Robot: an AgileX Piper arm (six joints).
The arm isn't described. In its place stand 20 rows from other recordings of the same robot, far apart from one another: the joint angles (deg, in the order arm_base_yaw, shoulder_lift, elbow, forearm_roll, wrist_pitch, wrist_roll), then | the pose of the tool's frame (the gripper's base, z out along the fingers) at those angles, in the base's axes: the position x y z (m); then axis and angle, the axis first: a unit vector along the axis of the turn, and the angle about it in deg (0 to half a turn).
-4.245, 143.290, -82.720, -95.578, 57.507, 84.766 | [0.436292, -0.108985, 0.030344, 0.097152, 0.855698, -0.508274, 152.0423]
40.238, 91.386, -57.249, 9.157, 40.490, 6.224 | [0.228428, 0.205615, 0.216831, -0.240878, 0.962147, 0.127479, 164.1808]
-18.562, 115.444, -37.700, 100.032, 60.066, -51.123 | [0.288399, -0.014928, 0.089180, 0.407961, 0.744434, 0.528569, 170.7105]
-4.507, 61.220, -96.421, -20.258, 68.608, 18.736 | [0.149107, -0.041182, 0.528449, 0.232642, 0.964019, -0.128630, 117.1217]
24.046, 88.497, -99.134, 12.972, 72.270, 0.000 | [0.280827, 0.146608, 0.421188, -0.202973, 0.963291, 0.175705, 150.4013]
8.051, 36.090, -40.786, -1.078, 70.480, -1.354 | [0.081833, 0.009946, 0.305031, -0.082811, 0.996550, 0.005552, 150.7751]
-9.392, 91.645, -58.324, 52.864, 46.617, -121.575 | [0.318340, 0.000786, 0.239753, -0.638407, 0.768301, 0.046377, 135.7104]
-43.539, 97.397, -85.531, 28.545, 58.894, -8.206 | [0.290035, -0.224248, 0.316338, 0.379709, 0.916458, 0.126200, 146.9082]
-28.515, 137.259, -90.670, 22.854, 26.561, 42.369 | [0.422042, -0.211308, 0.054211, 0.696283, 0.703137, 0.144179, 160.4429]
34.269, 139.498, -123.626, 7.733, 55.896, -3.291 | [0.429167, 0.304687, 0.168377, -0.294857, 0.948535, 0.115504, 159.6181]
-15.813, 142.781, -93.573, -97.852, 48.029, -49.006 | [0.456433, -0.198928, 0.068159, 0.715486, -0.506730, 0.480940, 144.3747]
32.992, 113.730, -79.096, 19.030, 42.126, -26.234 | [0.331321, 0.238826, 0.177564, -0.395599, 0.907776, 0.139441, 162.9290]
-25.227, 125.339, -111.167, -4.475, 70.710, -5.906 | [0.415005, -0.202934, 0.223422, 0.158008, 0.985597, -0.060261, 171.4324]
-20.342, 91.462, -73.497, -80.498, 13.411, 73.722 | [0.349605, -0.151815, 0.346215, 0.199340, 0.939753, -0.277719, 111.1337]
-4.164, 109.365, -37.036, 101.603, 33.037, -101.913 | [0.288374, 0.027732, 0.087162, -0.024274, 0.961897, 0.272332, 150.4581]
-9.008, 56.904, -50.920, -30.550, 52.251, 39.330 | [0.175879, -0.064912, 0.335413, 0.316129, 0.933039, -0.171760, 137.9710]
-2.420, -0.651, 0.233, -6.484, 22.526, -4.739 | [0.051473, -0.006116, 0.177398, -0.056172, 0.992814, -0.105660, 107.8411]
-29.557, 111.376, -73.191, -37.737, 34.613, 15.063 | [0.333272, -0.225364, 0.177831, 0.145264, 0.955812, -0.255582, 162.5717]
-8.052, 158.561, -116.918, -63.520, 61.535, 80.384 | [0.489785, -0.141607, 0.003740, 0.397562, 0.824242, -0.403200, 155.4218]
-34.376, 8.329, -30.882, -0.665, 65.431, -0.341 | [0.007829, -0.006520, 0.281712, 0.289497, 0.945300, -0.150332, 130.6394]
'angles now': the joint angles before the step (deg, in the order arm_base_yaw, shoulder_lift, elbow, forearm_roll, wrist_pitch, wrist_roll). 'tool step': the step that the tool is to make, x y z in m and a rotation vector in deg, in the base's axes. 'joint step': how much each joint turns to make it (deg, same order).
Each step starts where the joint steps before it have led.
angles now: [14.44, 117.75, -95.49, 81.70, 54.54, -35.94]
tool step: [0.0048, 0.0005, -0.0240, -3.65, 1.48, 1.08]
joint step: [0.00, 2.48, 0.02, -3.23, -0.01, -0.19]
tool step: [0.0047, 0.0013, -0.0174, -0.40, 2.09, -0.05]
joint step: [0.01, 2.22, -0.10, 0.14, -0.01, 0.00]
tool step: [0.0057, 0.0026, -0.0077, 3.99, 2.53, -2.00]
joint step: [0.03, 1.74, -0.15, 5.01, -0.16, -0.13]
